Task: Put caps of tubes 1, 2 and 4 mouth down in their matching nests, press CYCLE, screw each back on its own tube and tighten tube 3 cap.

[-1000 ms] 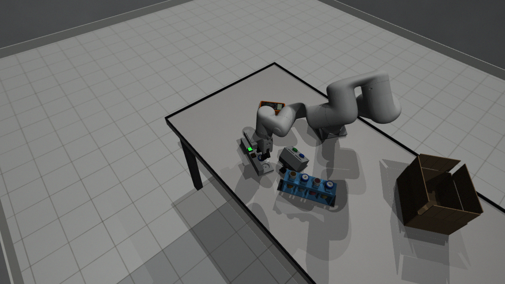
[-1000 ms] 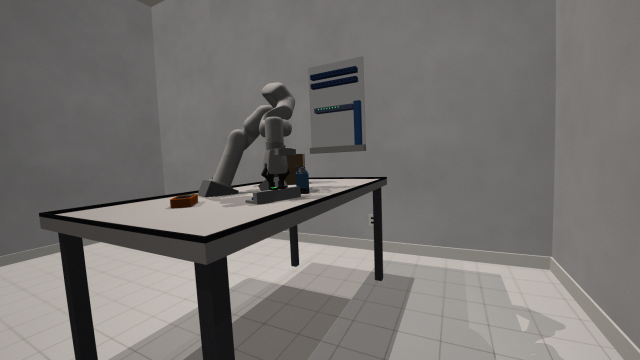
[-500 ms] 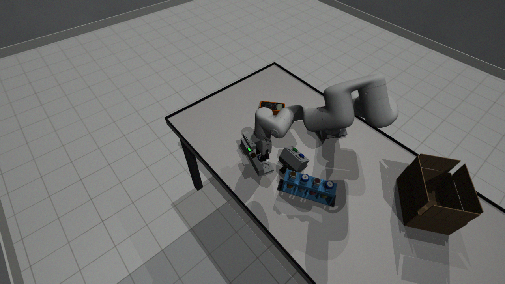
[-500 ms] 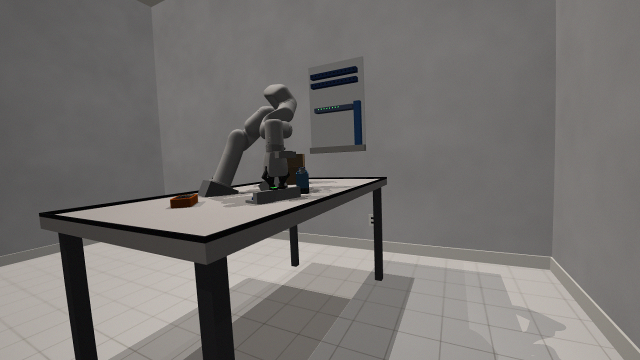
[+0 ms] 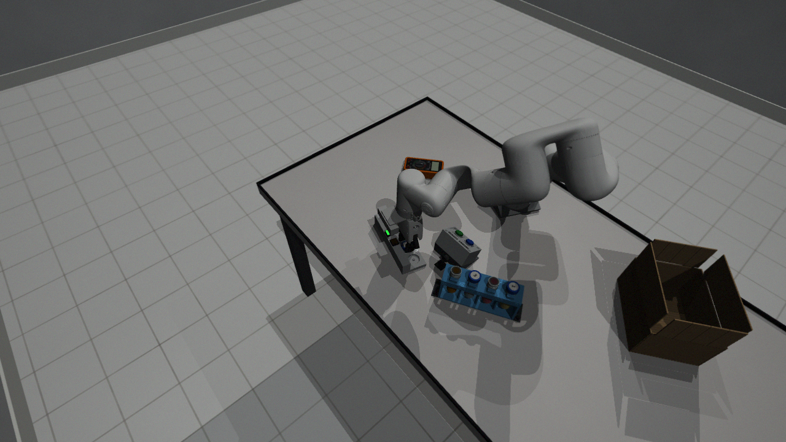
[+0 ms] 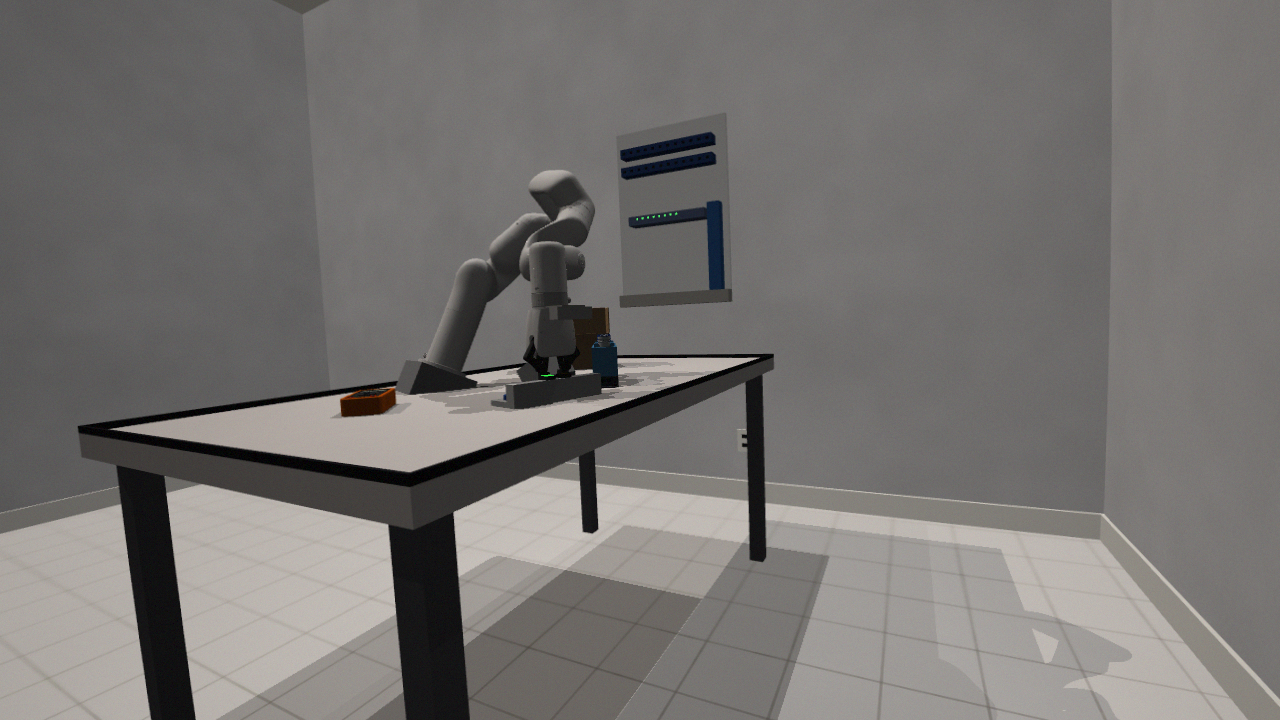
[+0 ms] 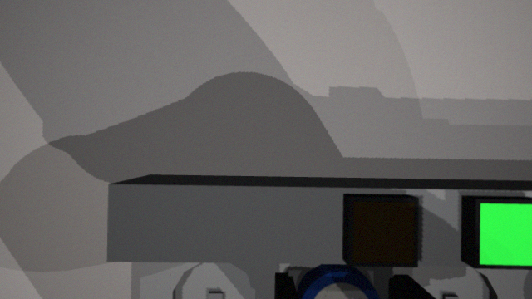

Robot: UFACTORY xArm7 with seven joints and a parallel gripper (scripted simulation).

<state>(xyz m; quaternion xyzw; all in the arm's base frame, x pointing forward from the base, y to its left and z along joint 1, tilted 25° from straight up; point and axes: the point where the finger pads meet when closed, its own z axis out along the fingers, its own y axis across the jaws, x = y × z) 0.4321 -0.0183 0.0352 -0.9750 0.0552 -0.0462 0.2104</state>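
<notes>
The cap 1 is 140 mm behind my hand, 320 mm to the left of it and 80 mm above it. Round my hand: cap 2: 20 mm below; key housing: 130 mm behind, 90 mm to the left, 20 mm above; cap 4: 10 mm behind, 100 mm to the right, 20 mm below.
</notes>
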